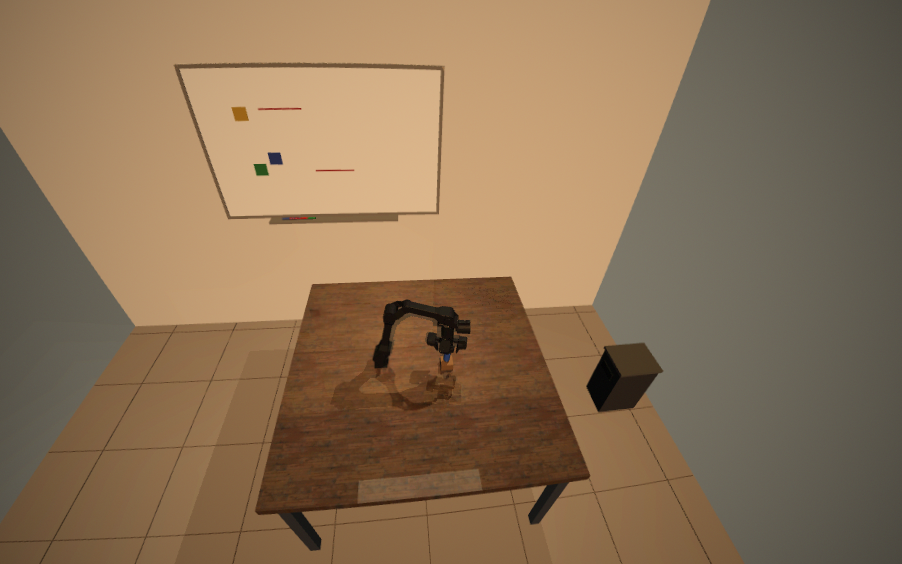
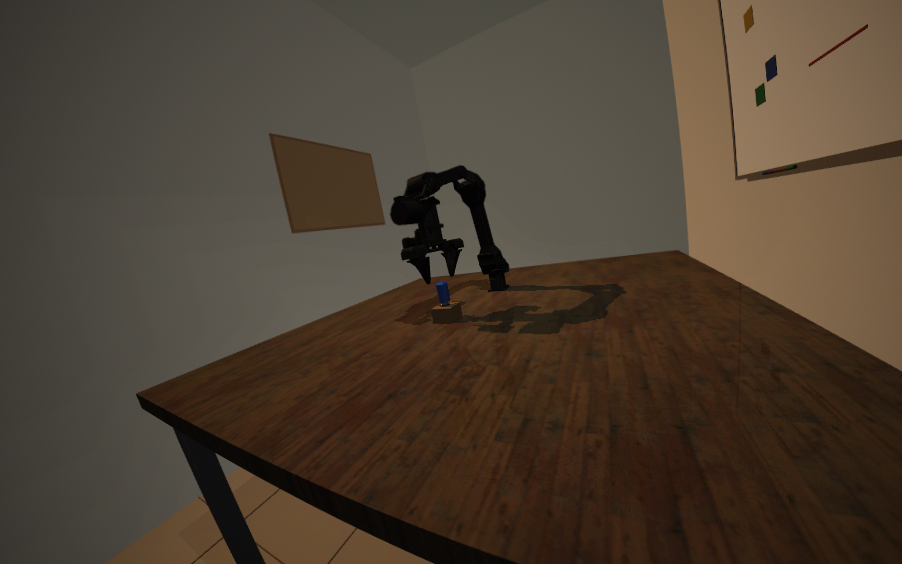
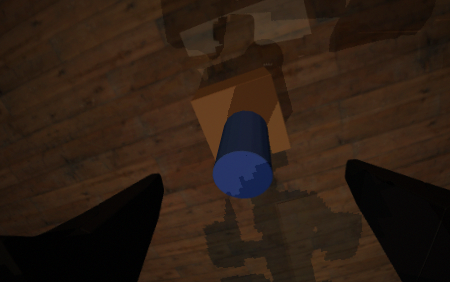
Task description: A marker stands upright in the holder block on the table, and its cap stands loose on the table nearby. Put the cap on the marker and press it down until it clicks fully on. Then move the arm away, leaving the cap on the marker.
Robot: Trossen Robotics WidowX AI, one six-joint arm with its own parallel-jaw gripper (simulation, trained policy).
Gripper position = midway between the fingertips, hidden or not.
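Observation:
Blue cap (image 3: 243, 168). My gripper (image 2: 440, 280), (image 3: 253, 176).

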